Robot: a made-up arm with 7 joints.
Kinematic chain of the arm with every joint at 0, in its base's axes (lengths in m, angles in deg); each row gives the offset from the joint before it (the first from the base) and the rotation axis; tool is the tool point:
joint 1: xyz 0 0 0 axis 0 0.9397 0.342
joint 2: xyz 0 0 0 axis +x
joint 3: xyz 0 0 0 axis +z
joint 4: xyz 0.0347 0 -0.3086 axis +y
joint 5: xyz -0.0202 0 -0.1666 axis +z
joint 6: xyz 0 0 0 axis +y
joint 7: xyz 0 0 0 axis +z
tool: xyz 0 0 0
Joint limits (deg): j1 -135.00..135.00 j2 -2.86..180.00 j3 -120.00..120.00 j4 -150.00..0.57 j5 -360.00..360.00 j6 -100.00..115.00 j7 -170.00..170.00
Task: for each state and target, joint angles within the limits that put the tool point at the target. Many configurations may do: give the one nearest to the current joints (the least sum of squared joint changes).
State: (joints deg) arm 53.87 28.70 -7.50 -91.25 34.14 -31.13 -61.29
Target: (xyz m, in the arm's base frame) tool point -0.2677 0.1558 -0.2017
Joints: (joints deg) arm 81.80 36.74 -3.44 -96.71 34.14 -31.13 -61.29
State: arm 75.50 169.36 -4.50 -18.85 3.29 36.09 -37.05
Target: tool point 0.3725 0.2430 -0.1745
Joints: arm 114.44 179.49 -2.69 -19.36 3.29 36.09 -37.05
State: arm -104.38 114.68 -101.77 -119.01 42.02 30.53 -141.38
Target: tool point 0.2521 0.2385 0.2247
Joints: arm -118.57 94.45 -92.01 -76.94 42.02 30.53 -141.38
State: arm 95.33 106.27 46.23 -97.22 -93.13 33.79 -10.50
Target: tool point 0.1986 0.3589 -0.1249
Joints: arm 115.22 135.83 43.43 -68.69 -93.13 33.79 -10.50
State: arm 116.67 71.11 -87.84 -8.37 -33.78 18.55 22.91
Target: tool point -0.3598 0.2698 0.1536
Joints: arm 98.34 61.69 -87.19 0.43 -33.78 18.55 22.91
